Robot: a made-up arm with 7 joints.
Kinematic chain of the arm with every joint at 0, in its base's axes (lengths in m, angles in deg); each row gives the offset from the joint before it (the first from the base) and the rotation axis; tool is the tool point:
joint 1: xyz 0 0.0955 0 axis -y
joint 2: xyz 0 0.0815 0 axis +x
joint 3: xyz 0 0 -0.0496 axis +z
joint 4: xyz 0 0 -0.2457 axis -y
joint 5: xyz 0 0 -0.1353 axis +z
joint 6: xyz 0 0 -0.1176 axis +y
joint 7: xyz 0 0 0 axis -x
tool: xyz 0 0 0
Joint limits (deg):
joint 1: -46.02..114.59
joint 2: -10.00..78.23
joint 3: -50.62..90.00
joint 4: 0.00..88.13
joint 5: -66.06..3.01
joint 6: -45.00..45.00
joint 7: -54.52..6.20
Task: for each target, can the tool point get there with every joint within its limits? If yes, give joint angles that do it. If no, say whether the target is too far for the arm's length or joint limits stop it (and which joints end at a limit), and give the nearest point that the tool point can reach.
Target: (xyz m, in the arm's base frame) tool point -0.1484 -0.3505 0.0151
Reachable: no: joint limits stop it (at a limit: joint 1, joint 2, joint 3, joint 4) | nearest point -0.0793 -0.0681 -0.2994 | short by 0.428 m
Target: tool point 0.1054 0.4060 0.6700
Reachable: no: too far | nearest point 0.1755 0.3635 0.3498 | short by 0.330 m
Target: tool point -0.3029 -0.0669 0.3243
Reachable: no: joint limits stop it (at a limit: joint 1, joint 2, joint 4) | nearest point 0.1615 -0.0082 0.3093 | short by 0.468 m
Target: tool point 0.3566 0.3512 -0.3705
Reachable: yes | joints 39.23 12.92 52.80 15.91 -46.22 28.66 -22.53
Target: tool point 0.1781 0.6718 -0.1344
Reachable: yes | joints 34.49 66.75 0.74 16.23 -39.49 -17.16 -28.46
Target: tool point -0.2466 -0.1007 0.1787
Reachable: no: joint limits stop it (at a limit: joint 1, joint 2, joint 4) | nearest point 0.1722 -0.0621 0.2631 | short by 0.429 m
